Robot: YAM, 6 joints.
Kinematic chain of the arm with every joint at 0, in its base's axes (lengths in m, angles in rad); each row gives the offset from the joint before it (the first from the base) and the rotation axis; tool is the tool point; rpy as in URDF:
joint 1: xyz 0 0 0.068 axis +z
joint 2: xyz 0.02 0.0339 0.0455 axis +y
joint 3: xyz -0.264 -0.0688 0 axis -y
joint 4: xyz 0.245 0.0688 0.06 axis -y
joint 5: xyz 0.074 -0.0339 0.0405 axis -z
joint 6: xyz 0.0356 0 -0.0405 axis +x
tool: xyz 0 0 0 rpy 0 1.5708 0
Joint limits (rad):
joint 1: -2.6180..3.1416
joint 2: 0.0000..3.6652
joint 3: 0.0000..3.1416
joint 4: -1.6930..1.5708
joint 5: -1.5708..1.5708
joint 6: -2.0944..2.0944
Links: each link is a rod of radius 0.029 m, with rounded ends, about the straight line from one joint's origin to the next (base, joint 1, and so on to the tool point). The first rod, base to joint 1, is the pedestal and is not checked.
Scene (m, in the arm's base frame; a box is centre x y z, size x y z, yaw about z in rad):
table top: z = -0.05
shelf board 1: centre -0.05 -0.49 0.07 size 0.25 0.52 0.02 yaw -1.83
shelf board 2: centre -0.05 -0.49 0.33 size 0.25 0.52 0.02 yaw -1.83
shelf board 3: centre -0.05 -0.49 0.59 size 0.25 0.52 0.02 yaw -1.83
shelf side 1: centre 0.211 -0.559 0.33 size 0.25 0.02 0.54 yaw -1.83
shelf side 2: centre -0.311 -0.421 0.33 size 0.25 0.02 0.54 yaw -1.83
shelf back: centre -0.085 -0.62 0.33 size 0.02 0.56 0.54 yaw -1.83
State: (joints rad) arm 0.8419 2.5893 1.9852 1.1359 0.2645 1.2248
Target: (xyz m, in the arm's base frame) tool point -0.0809 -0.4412 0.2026
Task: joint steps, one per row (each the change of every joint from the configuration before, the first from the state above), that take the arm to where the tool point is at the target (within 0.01 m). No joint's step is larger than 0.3 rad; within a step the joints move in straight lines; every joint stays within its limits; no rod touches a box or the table.
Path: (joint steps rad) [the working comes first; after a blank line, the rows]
Joints at the target: -1.7119 2.1432 1.1676 1.3309 0.5314 1.2248
Straight joint move there: touches shelf side 1.

1: -0.2723 -0.1164 -0.1852 0.0483 0.0382 0.0000
2: -0.2722 -0.1165 -0.1853 0.0483 0.0382 0.0000
3: -0.2723 -0.1164 -0.1852 0.0484 0.0382 0.0000
4: -0.2723 -0.1164 -0.1852 0.0483 0.0382 0.0000
5: -0.2722 -0.1164 -0.1853 0.0483 0.0381 0.0000
6: -0.2723 -0.1165 -0.1852 0.0483 0.0382 0.0000
7: -0.2723 -0.1164 -0.1852 0.0484 0.0382 0.0000
8: -0.2722 -0.1164 -0.1853 0.0483 0.0382 0.0000
9: -0.2723 -0.1165 -0.1852 0.0483 0.0382 0.0000
10: -0.0345 0.2006 0.2831 -0.0800 -0.0256 0.0000
11: -0.0344 0.2006 0.2832 -0.0799 -0.0256 0.0000
12: -0.0345 0.2006 0.2832 -0.0800 -0.0256 0.0000

